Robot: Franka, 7 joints.
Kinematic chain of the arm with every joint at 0, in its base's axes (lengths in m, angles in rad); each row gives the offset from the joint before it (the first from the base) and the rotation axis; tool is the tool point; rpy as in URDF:
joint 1: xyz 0 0 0.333 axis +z
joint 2: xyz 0 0 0 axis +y
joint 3: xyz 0 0 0.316 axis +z
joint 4: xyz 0.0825 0 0 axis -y
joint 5: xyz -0.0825 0 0.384 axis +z
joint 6: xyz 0 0 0 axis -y
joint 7: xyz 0.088 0 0 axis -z
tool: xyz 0 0 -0.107 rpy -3.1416 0 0
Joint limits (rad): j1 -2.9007..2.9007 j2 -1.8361..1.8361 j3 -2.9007..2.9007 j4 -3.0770..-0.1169 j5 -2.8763..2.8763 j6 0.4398..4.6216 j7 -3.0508..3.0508
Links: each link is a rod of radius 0.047 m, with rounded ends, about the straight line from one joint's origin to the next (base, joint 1, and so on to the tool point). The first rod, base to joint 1, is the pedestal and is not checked.
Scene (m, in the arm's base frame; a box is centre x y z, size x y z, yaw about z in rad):
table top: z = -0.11
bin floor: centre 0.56 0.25 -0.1 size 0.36 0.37 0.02 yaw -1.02
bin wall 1: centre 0.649 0.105 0 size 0.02 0.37 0.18 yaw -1.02
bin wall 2: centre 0.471 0.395 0 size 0.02 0.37 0.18 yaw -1.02
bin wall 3: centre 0.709 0.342 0 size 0.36 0.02 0.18 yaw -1.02
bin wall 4: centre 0.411 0.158 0 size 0.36 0.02 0.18 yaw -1.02
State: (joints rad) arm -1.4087 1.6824 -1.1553 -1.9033 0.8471 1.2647 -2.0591
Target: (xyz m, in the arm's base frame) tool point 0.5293 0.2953 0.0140
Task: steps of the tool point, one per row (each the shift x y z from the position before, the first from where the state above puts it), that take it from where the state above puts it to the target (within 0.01 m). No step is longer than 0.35 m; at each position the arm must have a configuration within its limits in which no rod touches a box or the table.
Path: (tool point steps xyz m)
1: -0.1005 0.0180 0.1477
2: -0.0648 0.1180 0.1647
3: 0.0202 0.1944 0.1445
4: 0.1321 0.2141 0.0896
5: 0.2321 0.1634 0.0115
6: 0.2809 0.0545 -0.0709
7: 0.2553 -0.0769 -0.1379
8: 0.1589 -0.1872 -0.1733
9: 0.0082 0.0031 -0.0924
10: -0.0082 -0.0031 -0.0979

